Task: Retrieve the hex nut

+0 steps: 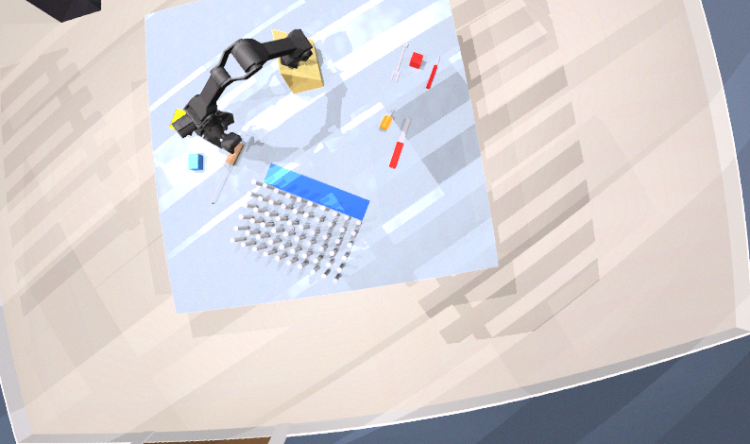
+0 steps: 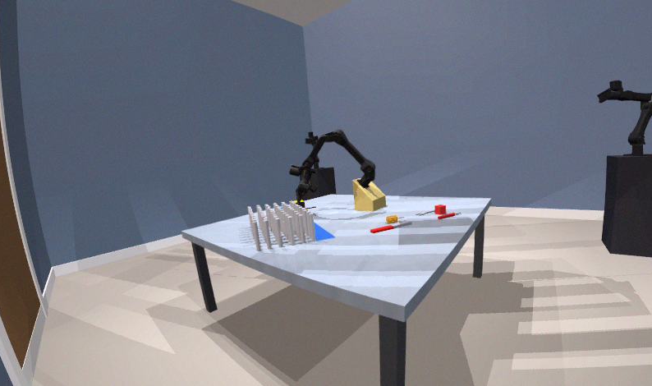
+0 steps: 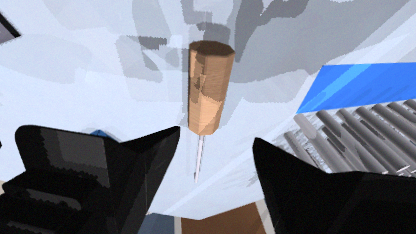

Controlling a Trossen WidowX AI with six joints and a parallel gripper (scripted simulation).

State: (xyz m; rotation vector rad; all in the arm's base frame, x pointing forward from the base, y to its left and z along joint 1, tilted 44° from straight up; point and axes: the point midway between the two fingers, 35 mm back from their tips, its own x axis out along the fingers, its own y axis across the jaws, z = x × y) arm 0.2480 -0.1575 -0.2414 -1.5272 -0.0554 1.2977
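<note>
My gripper tip is now 90 mm short of the wooden-handled tool, 60 mm to the left of it and 60 mm above it. Round my gripper tip: yellow-black block 200 mm to the right, 160 mm behind, 50 mm below; then blue taped strip 300 mm to the left, 190 mm ahead, 70 mm below; then blue cube 160 mm to the right, 50 mm below, 10 mm ahead.
</note>
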